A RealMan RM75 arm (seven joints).
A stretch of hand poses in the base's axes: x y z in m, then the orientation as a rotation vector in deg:
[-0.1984, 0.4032, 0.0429, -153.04, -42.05, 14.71]
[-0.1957, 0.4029, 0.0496, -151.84, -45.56, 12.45]
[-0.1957, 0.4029, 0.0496, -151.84, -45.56, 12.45]
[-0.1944, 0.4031, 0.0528, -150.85, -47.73, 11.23]
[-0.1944, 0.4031, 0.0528, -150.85, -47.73, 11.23]
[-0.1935, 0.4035, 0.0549, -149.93, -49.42, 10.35]
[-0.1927, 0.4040, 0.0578, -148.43, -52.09, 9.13]
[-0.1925, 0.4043, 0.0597, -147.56, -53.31, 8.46]
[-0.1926, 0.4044, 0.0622, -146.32, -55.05, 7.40]
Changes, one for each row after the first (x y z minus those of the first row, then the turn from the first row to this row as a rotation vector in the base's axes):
[0.0027, -0.0003, 0.0067, 1.11, -1.79, 2.25]
[0.0027, -0.0003, 0.0067, 1.11, -1.79, 2.25]
[0.0040, -0.0001, 0.0099, 1.93, -2.74, 3.71]
[0.0040, -0.0001, 0.0099, 1.93, -2.74, 3.71]
[0.0049, 0.0003, 0.0120, 2.67, -3.39, 4.88]
[0.0057, 0.0008, 0.0149, 3.80, -4.33, 6.77]
[0.0059, 0.0011, 0.0168, 4.50, -4.79, 7.65]
[0.0058, 0.0012, 0.0193, 5.49, -5.53, 8.90]

